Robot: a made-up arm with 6 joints.
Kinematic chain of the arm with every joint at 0, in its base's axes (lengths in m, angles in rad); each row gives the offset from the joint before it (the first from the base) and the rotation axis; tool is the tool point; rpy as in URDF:
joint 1: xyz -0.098 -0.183 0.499 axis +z
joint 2: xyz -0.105 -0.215 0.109 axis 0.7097 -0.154 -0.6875
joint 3: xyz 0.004 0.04 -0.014 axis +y
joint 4: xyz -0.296 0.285 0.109 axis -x
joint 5: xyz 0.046 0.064 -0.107 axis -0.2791 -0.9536 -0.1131
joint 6: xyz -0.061 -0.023 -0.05 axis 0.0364 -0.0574 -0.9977
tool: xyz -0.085 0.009 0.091 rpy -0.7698 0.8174 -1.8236
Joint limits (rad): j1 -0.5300..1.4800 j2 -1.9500..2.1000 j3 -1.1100..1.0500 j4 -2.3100..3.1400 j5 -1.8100..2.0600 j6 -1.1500..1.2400
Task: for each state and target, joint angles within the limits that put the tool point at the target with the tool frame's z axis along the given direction. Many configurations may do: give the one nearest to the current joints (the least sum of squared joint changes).
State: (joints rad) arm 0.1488 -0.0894 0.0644 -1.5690 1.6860 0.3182
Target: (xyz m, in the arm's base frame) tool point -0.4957 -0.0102 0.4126 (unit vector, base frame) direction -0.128 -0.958 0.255
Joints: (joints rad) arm 0.4718 0.2423 -0.7336 -0.7309 1.0029 -0.4087
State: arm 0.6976 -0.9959 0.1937 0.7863 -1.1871 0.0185
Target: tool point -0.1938 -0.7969 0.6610 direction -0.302 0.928 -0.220
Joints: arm 1.0498 -1.6433 0.3684 1.1982 -0.8312 0.0263
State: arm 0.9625 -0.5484 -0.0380 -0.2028 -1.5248 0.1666
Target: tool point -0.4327 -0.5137 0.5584 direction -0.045 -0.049 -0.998
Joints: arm 0.5185 -1.0222 -0.0176 -0.8302 -1.7777 -0.3241
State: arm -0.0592 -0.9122 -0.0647 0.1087 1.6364 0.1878
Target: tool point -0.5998 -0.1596 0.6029 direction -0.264 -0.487 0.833
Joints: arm 0.0456 -0.3738 0.6144 0.4151 1.3094 0.9641
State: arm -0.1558 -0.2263 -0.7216 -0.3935 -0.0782 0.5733
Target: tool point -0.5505 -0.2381 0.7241 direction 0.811 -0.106 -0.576
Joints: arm 0.4223 0.0754 -0.0790 -0.9272 -0.6790 0.1248
